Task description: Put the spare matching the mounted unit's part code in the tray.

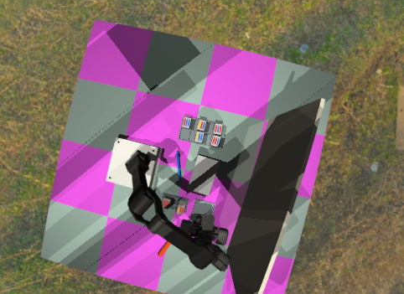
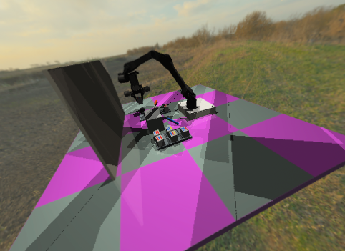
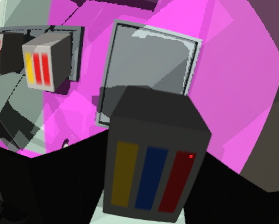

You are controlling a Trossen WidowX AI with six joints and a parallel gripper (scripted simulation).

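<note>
Right now the dark tray is 10 mm behind my gripper tip and 130 mm below it. The rest, counted from my gripper tip: blue pen (160 mm behind, 220 mm to the left, 120 mm below); mounted unit (30 mm behind, 210 mm to the left, 80 mm below); grey spare block (20 mm above).
</note>
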